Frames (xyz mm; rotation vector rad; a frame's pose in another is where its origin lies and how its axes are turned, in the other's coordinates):
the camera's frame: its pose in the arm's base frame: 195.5 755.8 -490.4 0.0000 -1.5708 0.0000
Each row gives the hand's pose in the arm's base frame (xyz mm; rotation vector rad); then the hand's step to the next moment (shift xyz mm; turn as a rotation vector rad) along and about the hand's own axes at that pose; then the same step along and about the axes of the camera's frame.
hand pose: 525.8 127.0 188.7 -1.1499 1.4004 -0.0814
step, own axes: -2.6 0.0 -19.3 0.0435 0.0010 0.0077
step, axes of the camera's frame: 6.5 -9.4 15.8 -0.0336 -0.0234 -0.0167
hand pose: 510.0 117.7 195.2 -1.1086 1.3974 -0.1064
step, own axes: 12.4 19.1 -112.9 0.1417 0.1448 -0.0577
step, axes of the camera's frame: 2.2 -60.0 98.3 -0.1857 -0.0469 0.0877
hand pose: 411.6 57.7 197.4 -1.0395 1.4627 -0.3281
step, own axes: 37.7 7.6 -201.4 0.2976 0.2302 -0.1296
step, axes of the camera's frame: 12.3 -98.7 179.3 -0.3341 -0.1426 0.1624
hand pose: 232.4 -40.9 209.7 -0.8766 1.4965 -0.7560
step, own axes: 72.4 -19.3 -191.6 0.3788 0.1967 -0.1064
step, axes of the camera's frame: 0.0 -76.7 190.9 -0.3491 -0.2290 0.1386
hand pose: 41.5 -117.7 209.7 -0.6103 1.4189 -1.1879
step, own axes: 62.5 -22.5 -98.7 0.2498 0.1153 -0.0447
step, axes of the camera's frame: -19.6 -31.7 113.0 -0.2137 -0.1642 0.0712
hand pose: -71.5 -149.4 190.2 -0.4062 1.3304 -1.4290
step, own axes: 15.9 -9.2 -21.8 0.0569 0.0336 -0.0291
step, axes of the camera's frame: -5.3 -4.8 27.6 -0.0609 -0.0266 0.0282
